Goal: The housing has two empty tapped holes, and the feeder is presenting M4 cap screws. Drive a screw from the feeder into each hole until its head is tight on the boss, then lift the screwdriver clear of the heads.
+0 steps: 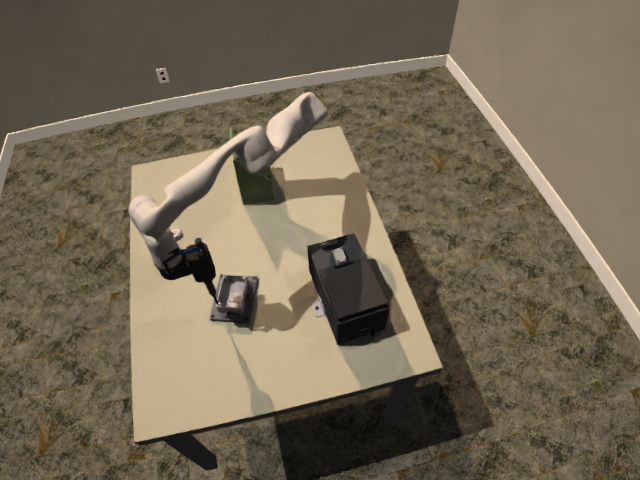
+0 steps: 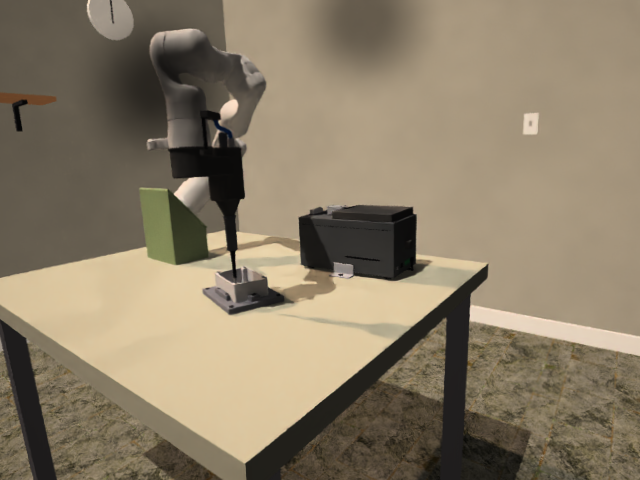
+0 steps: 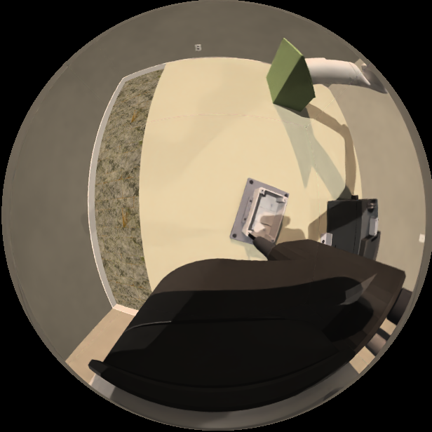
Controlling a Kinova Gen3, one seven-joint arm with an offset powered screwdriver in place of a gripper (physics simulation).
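Observation:
The light grey, open-topped housing (image 1: pixel 221 308) (image 2: pixel 250 291) (image 3: pixel 252 212) stands on a dark plate (image 1: pixel 249 311) (image 2: pixel 230 305) (image 3: pixel 240 212) on the table. My black screwdriver (image 1: pixel 217 302) (image 2: pixel 234 275) (image 3: pixel 251 236) points down, its bit tip at one corner of the housing, at the level of the rim or just inside. The tip, the boss under it and any screw there are too small or hidden to make out. The black feeder (image 1: pixel 354 291) (image 2: pixel 345 241) (image 3: pixel 344 220) stands apart from the housing; no screw can be made out at it.
A green wedge-shaped block (image 1: pixel 255 188) (image 2: pixel 157 222) (image 3: pixel 284 70) stands farther back on the table (image 1: pixel 180 372) (image 2: pixel 206 361) (image 3: pixel 200 150), near the arm. A small light bracket (image 1: pixel 317 308) (image 2: pixel 342 269) (image 3: pixel 326 239) sits at the feeder's side facing the housing.

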